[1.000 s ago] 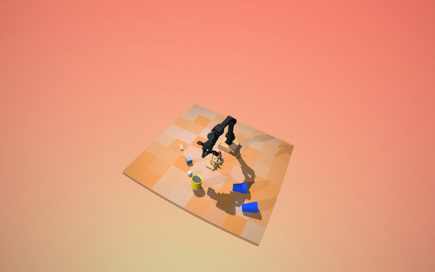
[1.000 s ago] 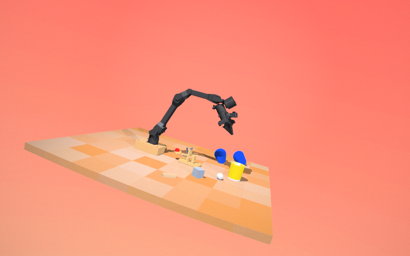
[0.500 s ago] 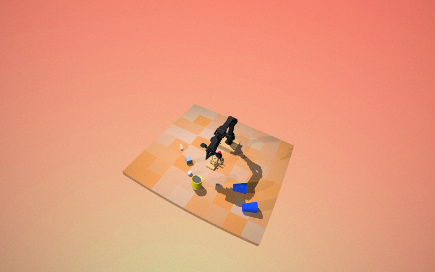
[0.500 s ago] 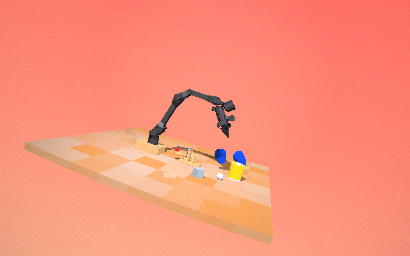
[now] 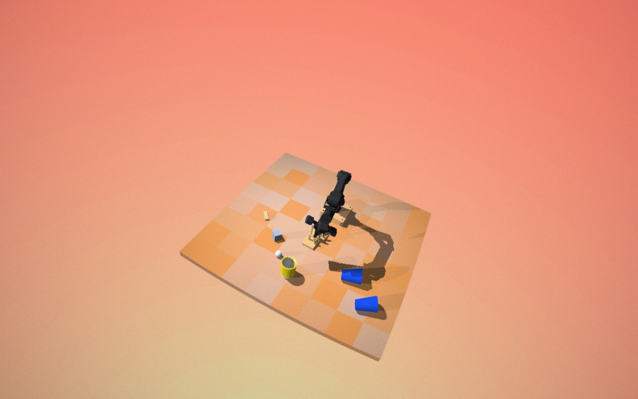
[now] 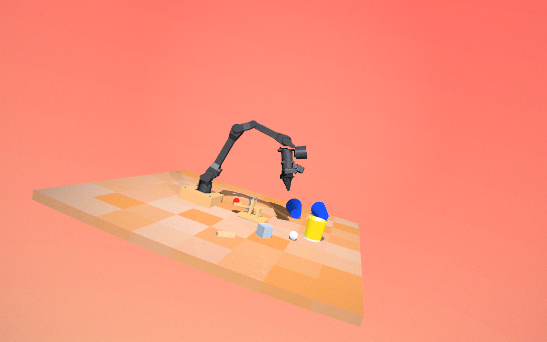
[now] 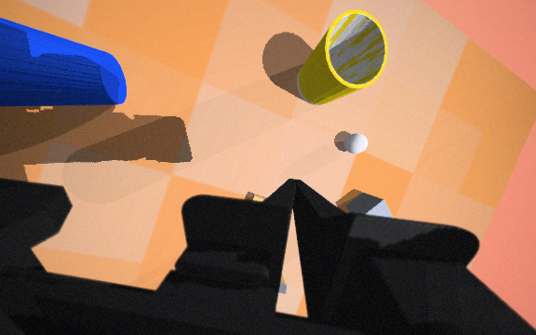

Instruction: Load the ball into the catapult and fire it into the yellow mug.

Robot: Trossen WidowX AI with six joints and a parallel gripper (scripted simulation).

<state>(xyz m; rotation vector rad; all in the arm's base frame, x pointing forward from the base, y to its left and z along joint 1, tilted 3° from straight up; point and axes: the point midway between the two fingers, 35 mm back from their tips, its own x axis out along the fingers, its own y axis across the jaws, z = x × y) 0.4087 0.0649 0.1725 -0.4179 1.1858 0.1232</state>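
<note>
Now: gripper tip 23 cm past the red ball, 12 cm above it and 6 cm to the left of it. Also, from my gripper tip: yellow mug 18 cm ahead, 15 cm below, 4 cm to the right; then wooden catapult 16 cm behind, 13 cm below, 4 cm to the right; then catapult frame 14 cm behind, 10 cm below, 6 cm to the right.
</note>
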